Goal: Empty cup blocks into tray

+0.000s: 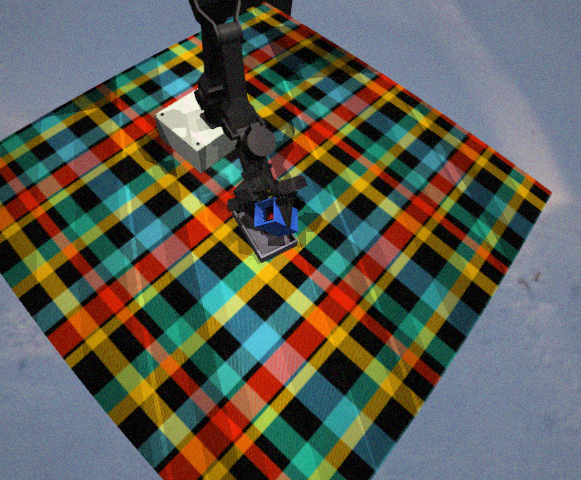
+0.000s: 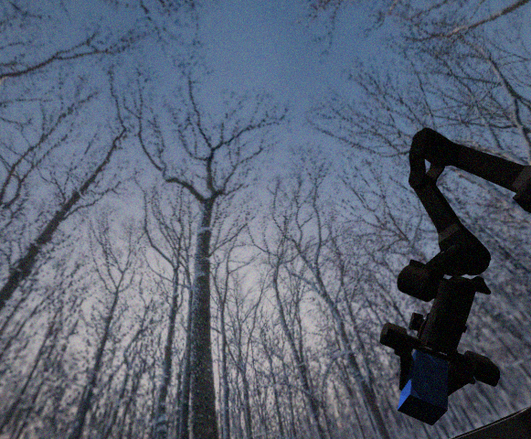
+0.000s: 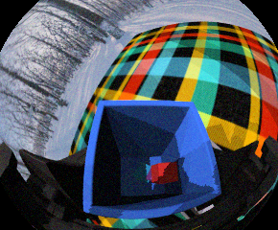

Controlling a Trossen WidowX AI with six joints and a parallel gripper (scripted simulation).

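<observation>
The red block lies 40 mm behind my gripper tip and 10 mm to the left of it. Also, from my gripper tip: blue square cup (30 mm to the left, 20 mm behind, 10 mm below).
</observation>
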